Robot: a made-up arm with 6 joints.
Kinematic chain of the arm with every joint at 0, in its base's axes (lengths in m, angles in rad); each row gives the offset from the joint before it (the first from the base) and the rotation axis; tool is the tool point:
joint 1: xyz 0 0 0.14 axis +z
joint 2: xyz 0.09 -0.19 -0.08 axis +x
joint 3: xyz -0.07 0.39 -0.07 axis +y
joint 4: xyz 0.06 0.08 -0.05 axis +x
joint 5: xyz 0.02 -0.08 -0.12 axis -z
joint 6: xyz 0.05 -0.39 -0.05 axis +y
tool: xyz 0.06 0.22 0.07
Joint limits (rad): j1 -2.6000..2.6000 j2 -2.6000..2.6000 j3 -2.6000..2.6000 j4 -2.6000..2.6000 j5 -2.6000..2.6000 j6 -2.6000..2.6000
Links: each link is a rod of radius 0.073 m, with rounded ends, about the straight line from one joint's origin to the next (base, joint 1, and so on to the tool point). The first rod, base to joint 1, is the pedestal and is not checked.
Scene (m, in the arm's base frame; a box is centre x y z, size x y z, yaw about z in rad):
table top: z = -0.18
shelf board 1: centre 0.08 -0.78 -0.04 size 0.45 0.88 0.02 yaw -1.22
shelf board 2: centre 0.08 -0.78 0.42 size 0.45 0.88 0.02 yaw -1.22
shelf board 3: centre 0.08 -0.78 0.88 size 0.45 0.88 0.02 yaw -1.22
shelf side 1: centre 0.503 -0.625 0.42 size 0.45 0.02 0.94 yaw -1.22
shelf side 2: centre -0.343 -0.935 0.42 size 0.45 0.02 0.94 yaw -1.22
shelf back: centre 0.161 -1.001 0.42 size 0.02 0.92 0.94 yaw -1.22
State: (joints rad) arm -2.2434 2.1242 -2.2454 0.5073 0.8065 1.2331
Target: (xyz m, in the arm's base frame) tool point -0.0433 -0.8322 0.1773
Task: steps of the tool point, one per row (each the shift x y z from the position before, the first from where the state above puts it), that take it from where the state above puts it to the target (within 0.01 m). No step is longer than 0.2 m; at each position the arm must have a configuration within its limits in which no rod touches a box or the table.
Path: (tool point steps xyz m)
1: -0.0057 -0.1539 -0.0390
2: 0.0226 -0.1482 -0.0265
3: 0.0429 -0.1392 -0.0255
4: 0.0762 -0.1510 -0.0105
5: 0.1050 -0.1415 0.0035
6: 0.1366 -0.1212 0.0208
7: 0.1630 -0.0868 0.0367

